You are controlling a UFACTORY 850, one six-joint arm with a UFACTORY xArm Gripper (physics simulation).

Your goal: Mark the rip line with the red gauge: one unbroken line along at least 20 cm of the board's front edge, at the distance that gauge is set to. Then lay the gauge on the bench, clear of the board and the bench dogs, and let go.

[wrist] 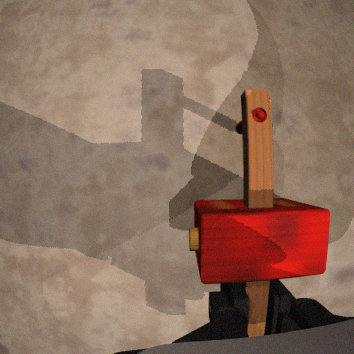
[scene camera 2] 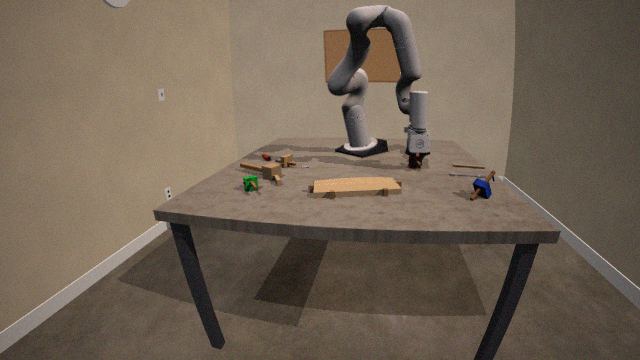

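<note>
The red gauge (scene camera 2: 418, 161) (wrist: 262, 245) has a red block on a wooden beam, with a small red pin near the beam's far end and a brass screw on the block's side. My gripper (scene camera 2: 417, 158) (wrist: 242, 293) is shut on the gauge's beam, on the near side of the block in the wrist view. The gauge is low at the bench, right of the board in the scene view; whether it touches the bench is unclear. The pale board (scene camera 2: 356, 185) lies at the middle of the bench with brown bench dogs (scene camera 2: 332, 194) (scene camera 2: 385, 192) against its edges.
A green gauge (scene camera 2: 250, 183), a mallet (scene camera 2: 271, 171), a plain wooden gauge (scene camera 2: 286, 160) and a red-handled tool (scene camera 2: 266, 157) lie left of the board. A blue gauge (scene camera 2: 482, 188), a thin metal rod (scene camera 2: 466, 175) and a wooden stick (scene camera 2: 468, 166) lie at the right.
</note>
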